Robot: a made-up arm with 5 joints. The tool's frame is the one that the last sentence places.
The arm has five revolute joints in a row. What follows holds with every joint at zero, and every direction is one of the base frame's.
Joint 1 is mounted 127.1 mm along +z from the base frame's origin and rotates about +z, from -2.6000 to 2.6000 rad.
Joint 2 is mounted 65.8 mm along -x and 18.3 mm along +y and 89.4 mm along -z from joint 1 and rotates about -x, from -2.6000 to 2.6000 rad.
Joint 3 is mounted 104.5 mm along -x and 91.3 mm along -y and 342.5 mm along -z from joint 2 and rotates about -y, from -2.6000 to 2.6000 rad.
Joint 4 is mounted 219.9 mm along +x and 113.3 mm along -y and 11.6 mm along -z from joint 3 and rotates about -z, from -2.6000 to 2.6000 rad.
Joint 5 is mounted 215.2 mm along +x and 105.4 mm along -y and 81.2 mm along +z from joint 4 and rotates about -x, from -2.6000 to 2.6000 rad.
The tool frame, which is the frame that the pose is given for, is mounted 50.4 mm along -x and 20.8 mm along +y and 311.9 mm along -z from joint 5; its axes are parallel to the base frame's.
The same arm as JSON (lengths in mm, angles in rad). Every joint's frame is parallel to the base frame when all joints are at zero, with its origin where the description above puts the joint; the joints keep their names.
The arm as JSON. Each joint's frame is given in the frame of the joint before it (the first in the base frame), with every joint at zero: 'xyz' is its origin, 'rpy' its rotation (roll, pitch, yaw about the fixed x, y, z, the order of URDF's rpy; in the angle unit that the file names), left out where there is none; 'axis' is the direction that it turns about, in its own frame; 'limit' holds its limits. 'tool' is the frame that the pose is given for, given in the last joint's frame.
{
  "units": {
    "length": "mm",
    "angle": "rad"
  },
  "joints": [
    {
      "name": "joint 1",
      "type": "revolute",
      "origin": {
        "xyz": [
          0.0,
          0.0,
          127.1
        ]
      },
      "axis": [
        0.0,
        0.0,
        1.0
      ],
      "limit": {
        "lower": -2.6,
        "upper": 2.6
      }
    },
    {
      "name": "joint 2",
      "type": "revolute",
      "origin": {
        "xyz": [
          -65.8,
          18.3,
          -89.4
        ]
      },
      "axis": [
        -1.0,
        0.0,
        0.0
      ],
      "limit": {
        "lower": -2.6,
        "upper": 2.6
      }
    },
    {
      "name": "joint 3",
      "type": "revolute",
      "origin": {
        "xyz": [
          -104.5,
          -91.3,
          -342.5
        ]
      },
      "axis": [
        0.0,
        -1.0,
        0.0
      ],
      "limit": {
        "lower": -2.6,
        "upper": 2.6
      }
    },
    {
      "name": "joint 4",
      "type": "revolute",
      "origin": {
        "xyz": [
          219.9,
          -113.3,
          -11.6
        ]
      },
      "axis": [
        0.0,
        0.0,
        -1.0
      ],
      "limit": {
        "lower": -2.6,
        "upper": 2.6
      }
    },
    {
      "name": "joint 5",
      "type": "revolute",
      "origin": {
        "xyz": [
          215.2,
          -105.4,
          81.2
        ]
      },
      "axis": [
        -1.0,
        0.0,
        0.0
      ],
      "limit": {
        "lower": -2.6,
        "upper": 2.6
      }
    }
  ],
  "tool": {
    "origin": {
      "xyz": [
        -50.4,
        20.8,
        -311.9
      ]
    }
  }
}

